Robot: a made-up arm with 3 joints.
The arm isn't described. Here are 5 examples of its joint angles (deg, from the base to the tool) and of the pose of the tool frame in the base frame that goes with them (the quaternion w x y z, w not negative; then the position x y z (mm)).
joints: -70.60 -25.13 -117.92
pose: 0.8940 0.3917 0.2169 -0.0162 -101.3 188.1 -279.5
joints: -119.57 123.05 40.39
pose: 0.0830 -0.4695 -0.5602 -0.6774 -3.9 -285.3 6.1
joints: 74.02 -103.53 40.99
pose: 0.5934 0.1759 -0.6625 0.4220 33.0 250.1 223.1
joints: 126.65 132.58 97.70
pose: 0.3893 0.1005 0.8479 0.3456 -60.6 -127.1 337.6
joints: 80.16 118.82 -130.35
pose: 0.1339 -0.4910 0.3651 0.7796 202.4 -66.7 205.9
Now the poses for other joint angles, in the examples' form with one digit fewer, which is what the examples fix.
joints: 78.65 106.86 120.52
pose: 0.556 -0.213 0.792 0.134 -70 18 323
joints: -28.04 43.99 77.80
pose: 0.559 -0.740 0.158 -0.340 -62 69 -68
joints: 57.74 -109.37 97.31
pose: 0.544 -0.196 -0.797 0.176 108 158 257
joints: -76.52 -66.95 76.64
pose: 0.194 -0.811 -0.001 0.552 90 -73 -83
